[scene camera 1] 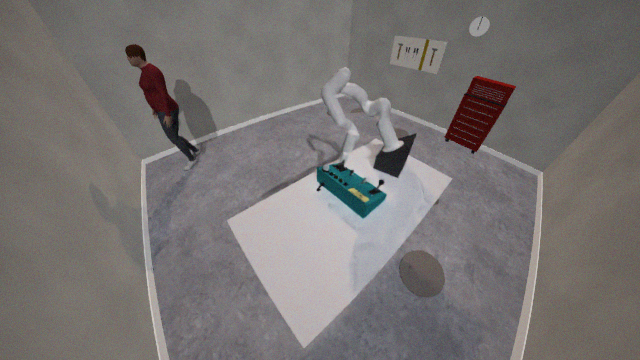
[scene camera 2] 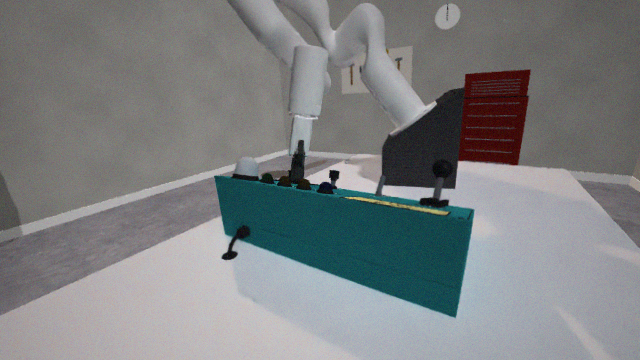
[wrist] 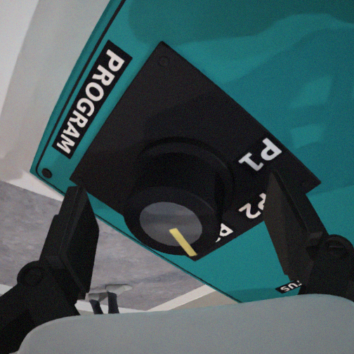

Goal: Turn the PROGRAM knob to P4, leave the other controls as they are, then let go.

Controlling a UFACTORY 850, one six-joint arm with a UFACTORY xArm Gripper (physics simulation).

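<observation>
The teal control box [scene camera 1: 345,193] [scene camera 2: 350,240] [wrist: 325,145] stands on the white table top [scene camera 1: 295,265] [scene camera 2: 165,310]. In the wrist view the round black PROGRAM knob [wrist: 170,223] sits on a black plate [wrist: 135,110]. Its yellow pointer line slants toward the lower right. P1 and P2 show, P3 is partly hidden, and P4 does not show. My gripper [scene camera 1: 342,165] [scene camera 2: 297,174] [wrist: 179,199] is open low over the box, with one finger on each side of the knob and gaps between. The scene views do not show the knob clearly.
A white dome [scene camera 2: 247,168] and several coloured buttons line the box's near edge. A small black-topped control [scene camera 2: 334,176], a grey lever [scene camera 2: 381,185] and a ball-topped lever [scene camera 2: 442,172] stand farther along. A person [scene camera 1: 159,95] is at the left by the wall.
</observation>
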